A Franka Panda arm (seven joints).
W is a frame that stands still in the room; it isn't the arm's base.
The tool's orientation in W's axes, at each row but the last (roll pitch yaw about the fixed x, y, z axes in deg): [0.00, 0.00, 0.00]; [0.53, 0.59, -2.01]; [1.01, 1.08, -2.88]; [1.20, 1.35, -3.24]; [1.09, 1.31, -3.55]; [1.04, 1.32, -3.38]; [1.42, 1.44, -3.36]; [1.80, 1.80, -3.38]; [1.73, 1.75, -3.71]
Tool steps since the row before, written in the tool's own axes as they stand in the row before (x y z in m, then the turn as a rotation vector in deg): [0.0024, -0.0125, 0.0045, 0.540, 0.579, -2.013]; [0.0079, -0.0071, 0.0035, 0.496, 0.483, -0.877]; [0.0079, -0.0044, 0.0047, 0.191, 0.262, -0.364]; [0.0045, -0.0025, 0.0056, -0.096, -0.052, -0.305]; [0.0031, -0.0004, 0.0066, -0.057, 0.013, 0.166]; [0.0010, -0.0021, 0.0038, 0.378, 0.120, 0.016]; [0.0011, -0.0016, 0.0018, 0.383, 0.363, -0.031]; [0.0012, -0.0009, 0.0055, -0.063, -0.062, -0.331]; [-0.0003, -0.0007, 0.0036, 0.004, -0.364, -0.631]
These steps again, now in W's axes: [0.0024, -0.0125, 0.0045, 0.540, 0.579, -2.013]; [0.0077, -0.0074, 0.0034, 0.504, 0.474, -0.878]; [0.0078, -0.0049, 0.0045, 0.197, 0.259, -0.363]; [0.0045, -0.0029, 0.0054, -0.106, -0.040, -0.304]; [0.0032, -0.0007, 0.0065, -0.052, 0.013, 0.167]; [0.0010, -0.0022, 0.0037, 0.385, 0.097, 0.009]; [0.0010, -0.0017, 0.0017, 0.403, 0.341, -0.032]; [0.0013, -0.0012, 0.0054, -0.076, -0.047, -0.331]; [-0.0002, -0.0008, 0.0036, -0.038, -0.343, -0.642]
